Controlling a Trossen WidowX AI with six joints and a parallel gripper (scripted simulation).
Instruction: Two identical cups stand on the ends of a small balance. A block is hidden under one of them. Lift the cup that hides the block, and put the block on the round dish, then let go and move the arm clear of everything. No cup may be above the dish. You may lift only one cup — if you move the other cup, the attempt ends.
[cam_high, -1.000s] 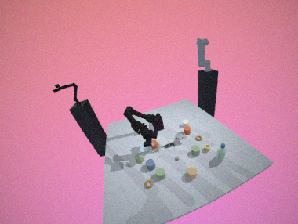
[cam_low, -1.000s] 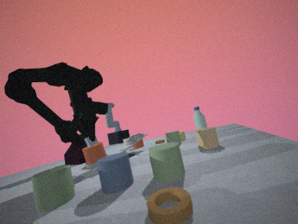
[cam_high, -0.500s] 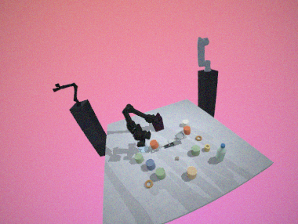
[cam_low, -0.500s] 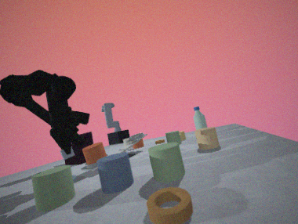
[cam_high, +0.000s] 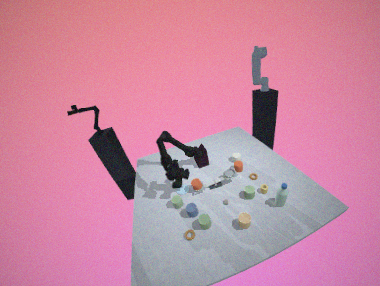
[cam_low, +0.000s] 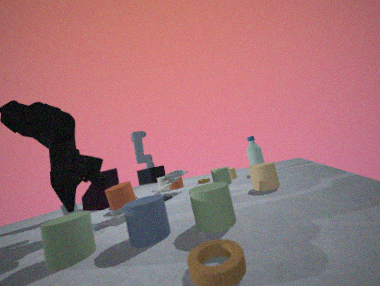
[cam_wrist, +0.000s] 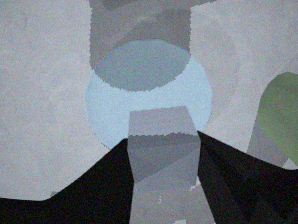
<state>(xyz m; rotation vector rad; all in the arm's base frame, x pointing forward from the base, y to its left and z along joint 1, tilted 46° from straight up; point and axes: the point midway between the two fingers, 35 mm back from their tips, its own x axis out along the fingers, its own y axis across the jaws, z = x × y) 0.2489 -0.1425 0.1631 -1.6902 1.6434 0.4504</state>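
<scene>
Right now the pale blue round dish is 5 cm below my gripper tip. From my gripper tip the other things lie so: pale grey-blue block: right at my gripper tip; orange cup: 10 cm to the left, 4 cm ahead; small balance: 25 cm to the left, 4 cm ahead, 2 cm below.
</scene>
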